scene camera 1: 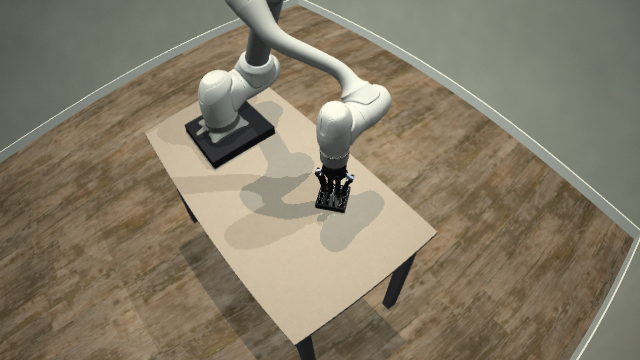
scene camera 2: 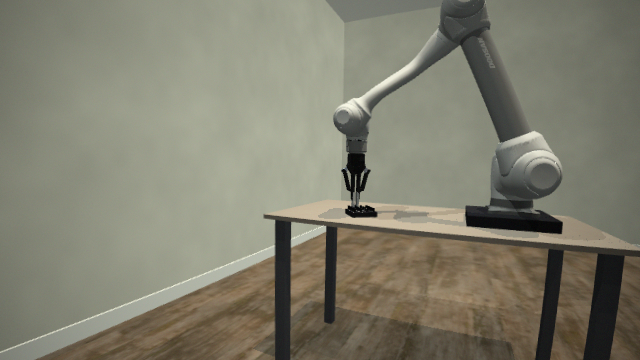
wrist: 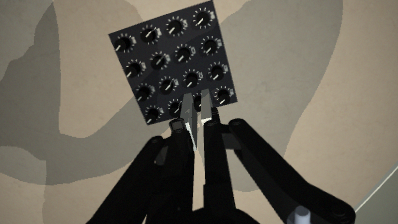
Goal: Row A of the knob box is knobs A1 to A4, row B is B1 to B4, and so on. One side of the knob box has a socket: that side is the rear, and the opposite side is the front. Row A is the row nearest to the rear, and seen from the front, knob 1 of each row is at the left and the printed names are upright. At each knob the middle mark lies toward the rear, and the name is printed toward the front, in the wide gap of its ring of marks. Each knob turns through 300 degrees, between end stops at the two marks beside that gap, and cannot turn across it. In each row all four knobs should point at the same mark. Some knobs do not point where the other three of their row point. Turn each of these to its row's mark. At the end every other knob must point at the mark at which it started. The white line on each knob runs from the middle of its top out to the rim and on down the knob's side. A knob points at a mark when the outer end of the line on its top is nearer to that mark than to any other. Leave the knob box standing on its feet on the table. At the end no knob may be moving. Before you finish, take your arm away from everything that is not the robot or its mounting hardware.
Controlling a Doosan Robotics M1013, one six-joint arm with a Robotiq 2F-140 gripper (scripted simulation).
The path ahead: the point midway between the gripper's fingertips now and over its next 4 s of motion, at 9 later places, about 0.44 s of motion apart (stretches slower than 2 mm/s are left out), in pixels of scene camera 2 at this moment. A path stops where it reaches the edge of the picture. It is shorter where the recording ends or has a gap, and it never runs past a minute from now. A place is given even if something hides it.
My gripper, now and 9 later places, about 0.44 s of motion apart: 354,207; 355,201; 355,198; 355,197; 355,197; 355,196; 355,195; 355,194; 355,194; 355,195
